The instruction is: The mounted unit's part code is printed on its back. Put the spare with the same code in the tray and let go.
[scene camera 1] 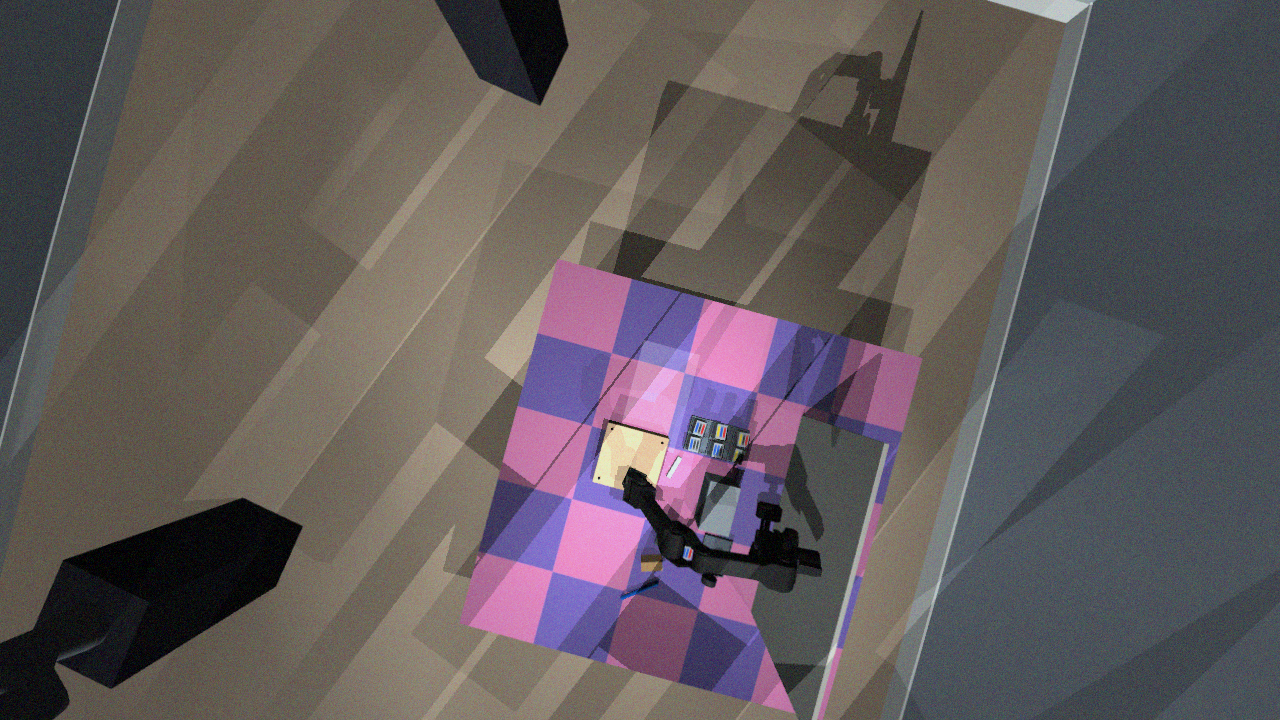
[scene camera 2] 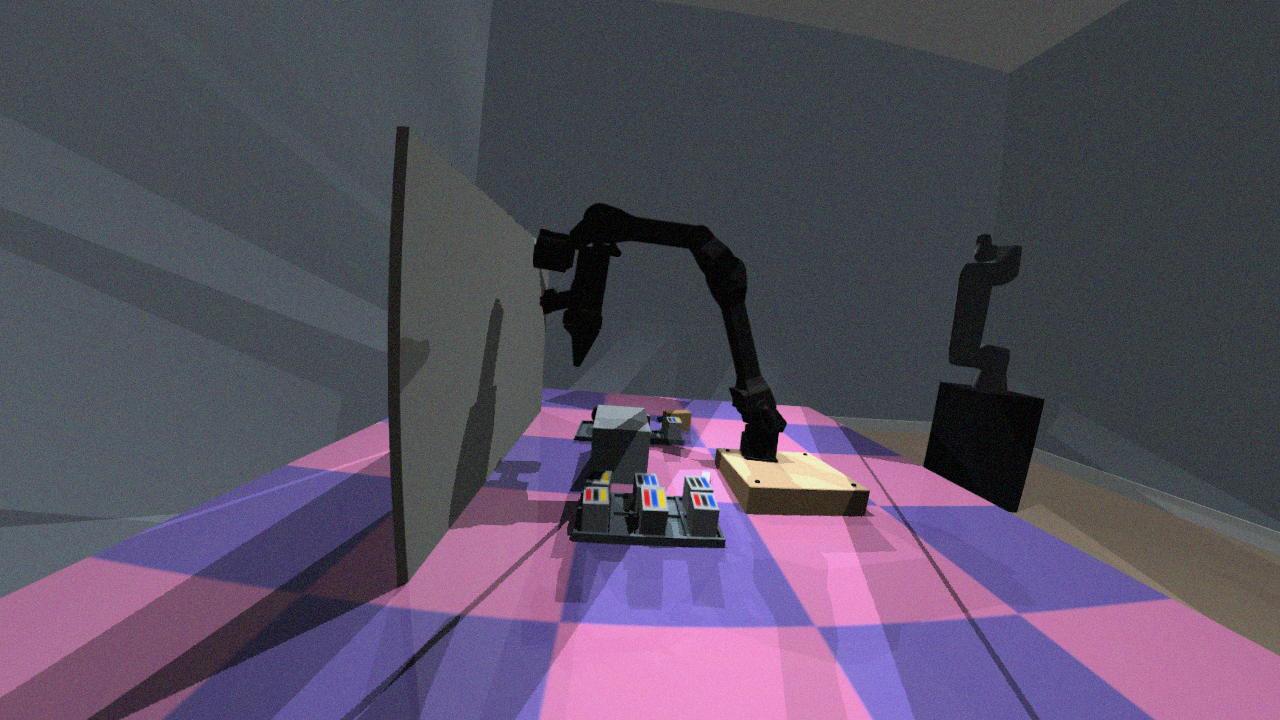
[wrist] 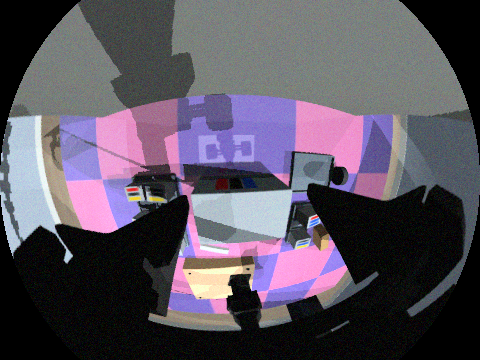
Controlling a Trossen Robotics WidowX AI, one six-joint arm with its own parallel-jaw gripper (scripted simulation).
Labels:
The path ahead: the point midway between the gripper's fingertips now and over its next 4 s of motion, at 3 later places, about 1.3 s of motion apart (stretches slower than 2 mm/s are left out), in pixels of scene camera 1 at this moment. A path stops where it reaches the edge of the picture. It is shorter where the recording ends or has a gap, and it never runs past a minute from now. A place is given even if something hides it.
My gripper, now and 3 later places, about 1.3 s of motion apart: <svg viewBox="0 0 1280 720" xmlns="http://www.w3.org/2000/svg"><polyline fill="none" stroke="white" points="757,526 719,445 701,429 698,426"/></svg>

